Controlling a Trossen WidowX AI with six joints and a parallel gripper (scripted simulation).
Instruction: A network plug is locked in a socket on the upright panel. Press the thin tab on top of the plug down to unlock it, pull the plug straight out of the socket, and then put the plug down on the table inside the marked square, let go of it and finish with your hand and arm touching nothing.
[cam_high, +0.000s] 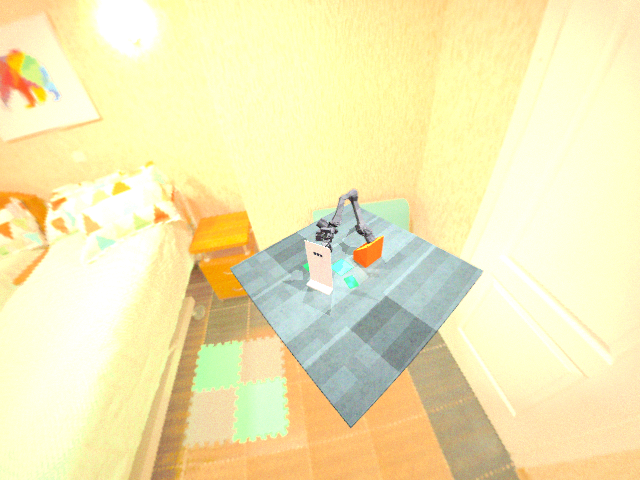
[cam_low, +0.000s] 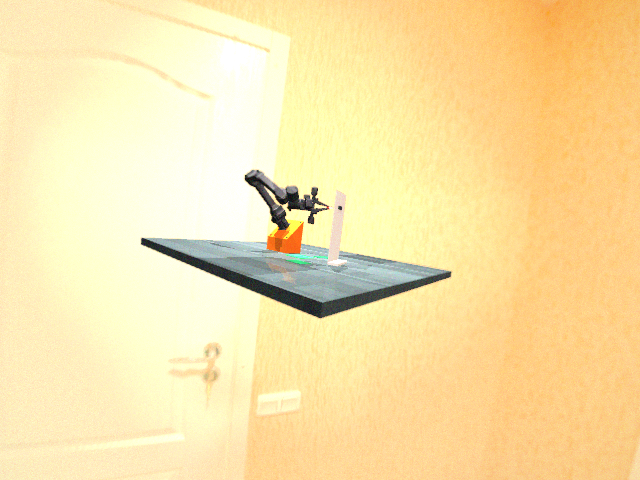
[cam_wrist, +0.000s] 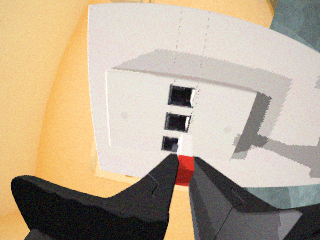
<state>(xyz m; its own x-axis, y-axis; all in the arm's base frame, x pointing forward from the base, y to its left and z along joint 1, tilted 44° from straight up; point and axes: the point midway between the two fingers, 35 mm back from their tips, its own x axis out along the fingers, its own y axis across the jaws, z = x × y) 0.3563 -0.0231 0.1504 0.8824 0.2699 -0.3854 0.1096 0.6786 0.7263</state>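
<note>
Now: the bright green square 150 mm behind my gripper tip, 10 mm to the left of it and 280 mm below it. From my gripper tip the other things lie so: network plug right at my gripper tip; white upright panel 60 mm ahead, 10 mm to the left, 110 mm below.
</note>
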